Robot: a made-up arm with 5 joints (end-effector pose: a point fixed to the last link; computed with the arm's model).
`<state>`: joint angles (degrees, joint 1 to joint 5).
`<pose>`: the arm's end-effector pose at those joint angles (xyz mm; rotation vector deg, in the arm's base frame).
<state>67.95 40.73 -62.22 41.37 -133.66</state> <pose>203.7 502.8 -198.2 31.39 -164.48 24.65</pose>
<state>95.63 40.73 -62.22 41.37 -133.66</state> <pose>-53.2 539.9 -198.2 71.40 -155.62 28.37</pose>
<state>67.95 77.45 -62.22 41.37 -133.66</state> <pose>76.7 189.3 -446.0 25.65 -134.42 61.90</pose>
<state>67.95 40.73 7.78 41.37 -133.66</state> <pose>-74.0 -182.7 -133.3 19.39 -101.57 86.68</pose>
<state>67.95 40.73 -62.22 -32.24 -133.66</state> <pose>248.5 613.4 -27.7 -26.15 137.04 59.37</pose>
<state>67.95 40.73 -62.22 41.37 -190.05</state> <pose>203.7 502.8 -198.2 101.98 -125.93 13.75</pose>
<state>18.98 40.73 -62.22 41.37 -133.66</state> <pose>513.0 176.4 -198.2 -38.45 -157.95 15.37</pose>
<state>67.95 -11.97 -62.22 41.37 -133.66</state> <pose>238.6 589.1 385.3 -29.55 154.82 38.99</pose>
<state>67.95 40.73 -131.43 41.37 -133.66</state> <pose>322.1 795.2 465.9 -26.91 140.98 55.36</pose>
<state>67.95 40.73 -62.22 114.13 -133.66</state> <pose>130.2 321.4 -133.9 18.83 -98.68 88.37</pose>
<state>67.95 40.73 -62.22 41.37 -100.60</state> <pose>203.7 502.8 -198.2 -17.16 -171.16 28.93</pose>
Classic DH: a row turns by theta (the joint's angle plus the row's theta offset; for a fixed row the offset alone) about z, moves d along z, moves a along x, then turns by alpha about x. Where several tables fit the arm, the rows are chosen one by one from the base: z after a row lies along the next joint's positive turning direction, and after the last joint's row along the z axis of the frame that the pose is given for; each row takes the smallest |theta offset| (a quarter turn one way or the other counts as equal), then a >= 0, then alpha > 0; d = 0 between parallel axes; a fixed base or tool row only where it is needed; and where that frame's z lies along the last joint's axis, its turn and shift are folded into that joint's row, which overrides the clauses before.
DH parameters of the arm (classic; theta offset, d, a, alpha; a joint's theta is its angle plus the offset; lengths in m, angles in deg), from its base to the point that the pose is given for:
joint 1: 0 0.1875 0 -90
joint 2: -79.35 0 0.2803 0
joint 3: -23.4 0 -0.4786 0
joint 4: -77.25 0 -0.1071 90
joint 5: 180 0.1367 0 0

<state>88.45 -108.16 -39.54 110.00 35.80</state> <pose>1.4 50.6 559.2 -129.94 -64.29 -23.14</pose>
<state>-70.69 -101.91 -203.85 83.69 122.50</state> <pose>-254.1 725.2 -147.5 -5.95 -51.50 -121.25</pose>
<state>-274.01 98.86 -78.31 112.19 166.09</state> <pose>1.8 26.1 -366.2 38.55 -32.41 67.73</pose>
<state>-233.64 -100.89 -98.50 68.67 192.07</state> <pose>297.1 -403.6 761.9 -52.68 34.02 127.81</pose>
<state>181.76 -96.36 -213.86 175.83 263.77</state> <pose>544.7 16.7 -1.4 38.44 -33.42 -88.95</pose>
